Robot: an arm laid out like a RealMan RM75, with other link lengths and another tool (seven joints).
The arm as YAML. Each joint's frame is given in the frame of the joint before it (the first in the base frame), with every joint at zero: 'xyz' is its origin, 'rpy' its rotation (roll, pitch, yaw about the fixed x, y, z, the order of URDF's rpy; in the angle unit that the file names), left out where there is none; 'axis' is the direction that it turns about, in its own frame. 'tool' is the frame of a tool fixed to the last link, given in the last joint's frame.
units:
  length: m
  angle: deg
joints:
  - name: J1
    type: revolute
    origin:
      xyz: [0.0, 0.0, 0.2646]
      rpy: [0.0, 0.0, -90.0]
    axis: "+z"
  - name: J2
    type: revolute
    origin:
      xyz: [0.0, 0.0, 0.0]
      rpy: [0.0, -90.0, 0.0]
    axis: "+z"
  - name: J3
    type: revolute
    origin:
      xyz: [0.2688, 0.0, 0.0]
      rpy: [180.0, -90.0, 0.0]
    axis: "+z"
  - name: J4
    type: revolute
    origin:
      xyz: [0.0, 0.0, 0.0]
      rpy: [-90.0, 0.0, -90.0]
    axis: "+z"
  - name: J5
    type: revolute
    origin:
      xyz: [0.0, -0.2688, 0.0]
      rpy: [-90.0, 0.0, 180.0]
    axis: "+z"
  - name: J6
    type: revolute
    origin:
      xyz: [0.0, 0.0, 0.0]
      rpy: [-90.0, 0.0, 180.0]
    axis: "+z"
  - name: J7
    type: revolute
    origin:
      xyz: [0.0, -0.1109, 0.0]
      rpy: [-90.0, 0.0, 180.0]
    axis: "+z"
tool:
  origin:
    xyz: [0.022, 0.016, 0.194]
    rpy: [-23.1, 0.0, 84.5]
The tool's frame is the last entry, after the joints.
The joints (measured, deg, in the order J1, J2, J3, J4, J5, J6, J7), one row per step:
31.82 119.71 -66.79 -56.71 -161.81 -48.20 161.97
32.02 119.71 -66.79 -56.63 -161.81 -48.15 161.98
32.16 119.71 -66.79 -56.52 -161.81 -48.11 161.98
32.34 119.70 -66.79 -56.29 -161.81 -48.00 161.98
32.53 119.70 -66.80 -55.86 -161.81 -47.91 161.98
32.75 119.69 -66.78 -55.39 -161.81 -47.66 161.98
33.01 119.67 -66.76 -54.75 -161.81 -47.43 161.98
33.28 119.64 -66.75 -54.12 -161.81 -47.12 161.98
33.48 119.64 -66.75 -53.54 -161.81 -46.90 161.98
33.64 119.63 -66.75 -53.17 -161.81 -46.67 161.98
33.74 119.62 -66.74 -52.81 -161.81 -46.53 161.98
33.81 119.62 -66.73 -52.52 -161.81 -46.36 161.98
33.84 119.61 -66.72 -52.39 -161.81 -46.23 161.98
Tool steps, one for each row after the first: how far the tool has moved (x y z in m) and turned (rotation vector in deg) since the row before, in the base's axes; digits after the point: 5 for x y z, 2 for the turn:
-0.00165 0.00121 -0.00025 0.00 0.01 0.16
-0.00083 0.00063 -0.00044 -0.03 0.01 0.08
-0.00056 0.00068 -0.00073 -0.04 0.00 0.06
0.00056 -0.00025 -0.00199 -0.19 0.02 -0.10
0.00035 0.00044 -0.00143 -0.06 0.01 -0.02
0.00108 -0.00011 -0.00226 -0.17 0.02 -0.13
0.00079 0.00032 -0.00188 -0.10 0.00 -0.06
0.00120 -0.00040 -0.00229 -0.17 0.02 -0.14
0.00032 0.00034 -0.00105 -0.03 -0.01 0.00
0.00106 -0.00038 -0.00125 -0.09 0.01 -0.11
0.00083 -0.00018 -0.00090 -0.03 0.01 -0.07
0.00036 0.00015 -0.00010 0.04 -0.01 0.00

